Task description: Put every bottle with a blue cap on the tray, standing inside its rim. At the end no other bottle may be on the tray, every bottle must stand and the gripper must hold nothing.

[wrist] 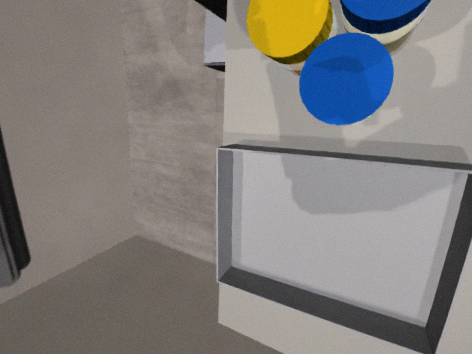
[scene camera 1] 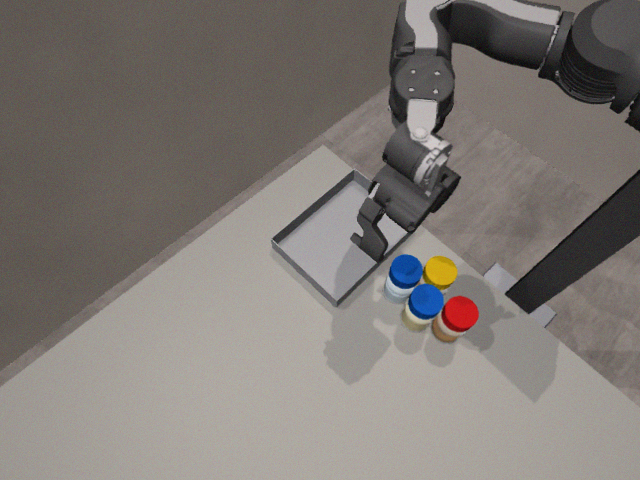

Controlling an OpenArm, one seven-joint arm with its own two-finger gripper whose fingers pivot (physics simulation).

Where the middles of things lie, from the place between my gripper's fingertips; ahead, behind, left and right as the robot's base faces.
Labels:
I see my gripper 180 mm above the blue-capped bottle (scene camera 1: 405, 272) and 40 mm to the right of it. Also, from my hand: red-capped bottle (scene camera 1: 459, 314) 180 mm below, 150 mm to the left, 10 mm behind; then yellow-capped bottle (scene camera 1: 439, 271) 180 mm below, 80 mm to the left, 40 mm behind; then grey tray (scene camera 1: 316, 243) 220 mm below, 110 mm to the right, 10 mm behind.

